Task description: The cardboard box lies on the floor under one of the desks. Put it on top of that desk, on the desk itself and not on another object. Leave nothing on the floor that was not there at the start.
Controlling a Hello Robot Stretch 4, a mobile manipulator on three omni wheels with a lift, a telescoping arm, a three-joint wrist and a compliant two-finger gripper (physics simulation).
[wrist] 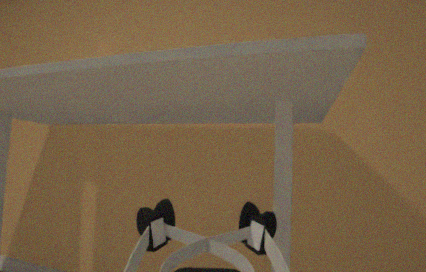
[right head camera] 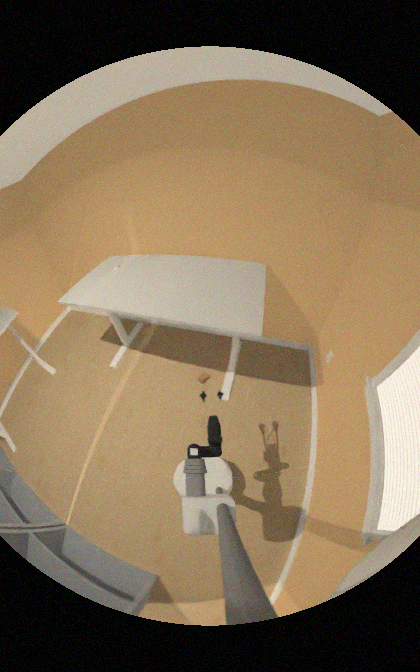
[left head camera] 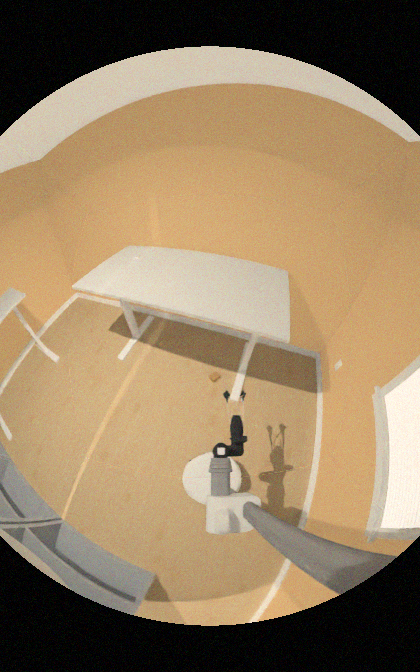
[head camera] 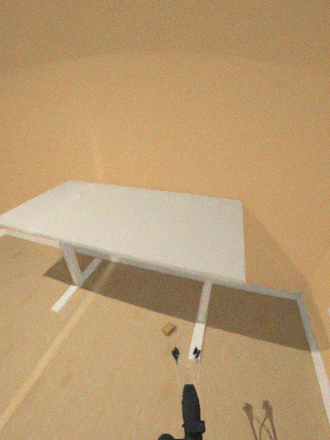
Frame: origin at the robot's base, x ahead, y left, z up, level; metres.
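Seen in the pictures: gripper, fingertip midpoint: (wrist: 206, 216) (head camera: 185, 346).
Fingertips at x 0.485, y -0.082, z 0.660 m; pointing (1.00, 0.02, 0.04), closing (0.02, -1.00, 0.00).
A point is followed by its place in that frame.
The small brown cardboard box (head camera: 168, 328) {x 0.909, y -0.020, z 0.023 m} (left head camera: 215, 376) (right head camera: 204, 377) lies on the floor near the front of the white desk (head camera: 150, 215) {x 1.133, y 0.096, z 0.923 m} (left head camera: 200, 285) (right head camera: 175, 295), left of its right leg. The desk's underside and front edge show in the wrist view (wrist: 190, 85) {x 0.872, y -0.027, z 0.898 m}; the box does not show there. My gripper (head camera: 186, 354) (left head camera: 234, 395) (right head camera: 211, 395) (wrist: 206, 216) {x 0.485, y -0.082, z 0.660 m} is open and empty. In the head views it appears just this side of the box and slightly to its right, overlapping the foot of the desk's right leg in the head view.
The desk's right leg (head camera: 201, 315) {x 0.983, y -0.285, z 0.081 m} (left head camera: 245, 365) (right head camera: 231, 365) (wrist: 283, 175) {x 0.982, y -0.290, z 0.684 m} stands close to the box. A grey shelf unit (left head camera: 107, 575) (right head camera: 107, 575) is at the lower left. Part of another desk (left head camera: 10, 302) (right head camera: 7, 318) shows at the far left. A window is at the right.
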